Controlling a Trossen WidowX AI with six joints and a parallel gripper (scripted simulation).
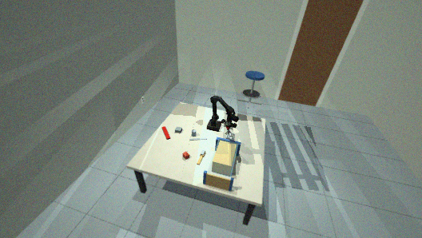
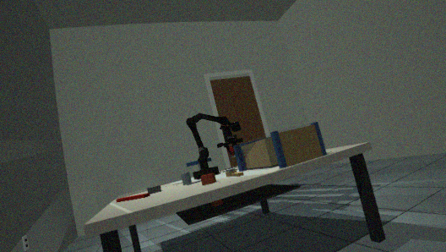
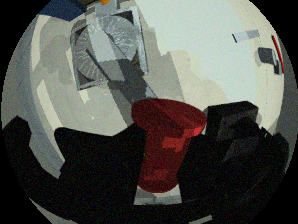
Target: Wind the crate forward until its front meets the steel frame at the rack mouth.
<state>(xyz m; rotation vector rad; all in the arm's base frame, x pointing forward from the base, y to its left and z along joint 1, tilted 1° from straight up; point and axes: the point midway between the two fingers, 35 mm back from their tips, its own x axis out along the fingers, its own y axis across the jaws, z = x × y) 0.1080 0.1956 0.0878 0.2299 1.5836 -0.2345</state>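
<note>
My gripper tip is now 8 cm above the winch, 7 cm short of it and 4 cm to the right of it. From my gripper tip the other things lie so: winch handle (3 cm ahead, 2 cm to the left, 1 cm below); red knob (2 cm above); blue frame (25 cm ahead, 3 cm to the left, 1 cm below).
</note>
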